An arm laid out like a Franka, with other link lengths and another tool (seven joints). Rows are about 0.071 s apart.
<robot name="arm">
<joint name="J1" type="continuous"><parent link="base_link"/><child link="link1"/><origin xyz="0 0 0.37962" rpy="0 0 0"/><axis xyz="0 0 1"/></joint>
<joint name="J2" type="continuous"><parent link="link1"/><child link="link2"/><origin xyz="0 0 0" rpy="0 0 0"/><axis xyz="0 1 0"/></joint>
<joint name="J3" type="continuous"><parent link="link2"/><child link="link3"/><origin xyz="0 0 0.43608" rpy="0 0 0"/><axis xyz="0 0 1"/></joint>
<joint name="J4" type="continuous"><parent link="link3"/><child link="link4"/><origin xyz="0.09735 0 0" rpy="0 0 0"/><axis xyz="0 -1 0"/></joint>
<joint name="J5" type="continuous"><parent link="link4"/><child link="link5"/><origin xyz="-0.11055 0 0.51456" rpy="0 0 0"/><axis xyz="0 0 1"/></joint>
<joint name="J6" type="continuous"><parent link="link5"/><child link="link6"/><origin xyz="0 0 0" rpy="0 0 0"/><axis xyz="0 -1 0"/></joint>
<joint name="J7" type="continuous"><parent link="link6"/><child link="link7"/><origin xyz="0.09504 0 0" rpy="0 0 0"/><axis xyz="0 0 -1"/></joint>
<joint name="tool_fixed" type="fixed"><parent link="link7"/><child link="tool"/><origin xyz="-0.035 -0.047 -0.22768" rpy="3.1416 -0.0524 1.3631"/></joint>
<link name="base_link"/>
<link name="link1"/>
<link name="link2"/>
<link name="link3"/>
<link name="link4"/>
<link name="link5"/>
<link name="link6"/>
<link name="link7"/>
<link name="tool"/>
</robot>
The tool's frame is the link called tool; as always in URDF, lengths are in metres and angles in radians. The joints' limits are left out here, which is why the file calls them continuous.
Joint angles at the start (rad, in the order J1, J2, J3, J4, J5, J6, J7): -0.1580, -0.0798, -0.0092, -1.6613, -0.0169, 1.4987, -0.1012
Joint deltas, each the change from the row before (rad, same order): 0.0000, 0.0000, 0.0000, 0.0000, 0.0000, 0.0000, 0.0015; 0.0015, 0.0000, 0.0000, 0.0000, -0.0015, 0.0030, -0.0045; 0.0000, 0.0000, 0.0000, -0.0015, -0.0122, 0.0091, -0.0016; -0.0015, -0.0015, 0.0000, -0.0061, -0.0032, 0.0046, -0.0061; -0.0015, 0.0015, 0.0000, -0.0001, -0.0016, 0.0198, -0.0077; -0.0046, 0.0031, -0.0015, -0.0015, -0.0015, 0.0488, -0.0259; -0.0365, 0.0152, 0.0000, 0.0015, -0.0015, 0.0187, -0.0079
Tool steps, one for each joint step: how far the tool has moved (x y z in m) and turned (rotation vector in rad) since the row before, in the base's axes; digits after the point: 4 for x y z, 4 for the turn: -0.0001, 0.0001, 0.0000, -0.0001, 0.0000, -0.0015; 0.0011, 0.0003, 0.0002, -0.0016, -0.0027, 0.0061; 0.0015, -0.0031, 0.0003, -0.0132, -0.0055, 0.0020; -0.0003, -0.0018, -0.0021, -0.0027, 0.0006, 0.0048; 0.0050, -0.0024, 0.0001, -0.0041, -0.0175, 0.0069; 0.0119, -0.0070, 0.0001, -0.0079, -0.0425, 0.0215; 0.0026, -0.0252, -0.0077, -0.0025, -0.0043, -0.0279
